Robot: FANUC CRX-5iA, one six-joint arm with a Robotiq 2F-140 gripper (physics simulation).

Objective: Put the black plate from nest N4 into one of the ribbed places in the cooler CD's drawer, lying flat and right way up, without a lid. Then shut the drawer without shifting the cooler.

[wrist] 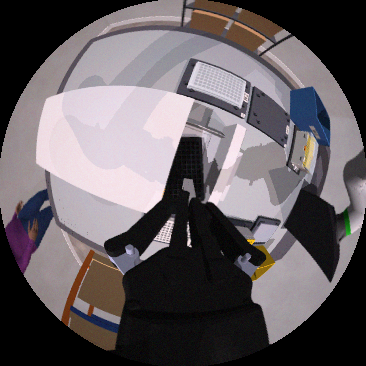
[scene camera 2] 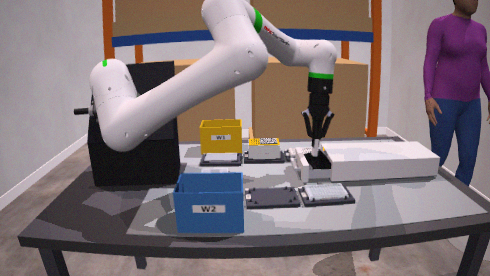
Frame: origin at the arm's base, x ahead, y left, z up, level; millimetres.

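Seen in the pictures: gripper, between the fingertips: (wrist: 186, 185) (scene camera 2: 314, 155).
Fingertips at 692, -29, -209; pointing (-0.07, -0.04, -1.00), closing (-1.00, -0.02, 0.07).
Pixels of each thing's top centre, then the offset from my fingertips to it, as dx, dy, dz.
- black plate, centre of its top: (wrist: 181, 172) (scene camera 2: 319, 155) +13, -23, +5
- dark nest, centre of its top: (wrist: 275, 116) (scene camera 2: 271, 193) -208, -217, -35
- white plate, centre of its top: (wrist: 220, 80) (scene camera 2: 326, 189) -33, -236, -31
- Blue bin W2, centre of its top: (scene camera 2: 209, 182) (wrist: 324, 117) -399, -324, +63
- yellow bin W1, centre of its top: (scene camera 2: 221, 123) (wrist: 252, 275) -329, +309, +63
The black plate (scene camera 2: 320, 162) (wrist: 192, 154) lies in the open drawer of the white cooler (scene camera 2: 385, 161) (wrist: 115, 142). It looks flat, its grid of wells faces up, and no lid shows on it. The drawer's white front panel (scene camera 2: 301, 167) (wrist: 230, 159) stands away from the cooler body, with the plate between them. My gripper (scene camera 2: 315, 150) (wrist: 186, 185) is shut and empty. It points down over the drawer, its tips low at the plate between panel and body. Whether the tips touch the plate or the panel I cannot tell. The fingers hide part of the plate.
A dark nest (scene camera 2: 272, 197) (wrist: 270, 116) without a plate lies beside a nest holding a white plate (scene camera 2: 326, 192) (wrist: 218, 83). Blue bin W2 (scene camera 2: 209, 203) (wrist: 309, 112) and yellow bin W1 (scene camera 2: 221, 137) stand further left in the scene view. A person (scene camera 2: 457, 65) stands behind the table.
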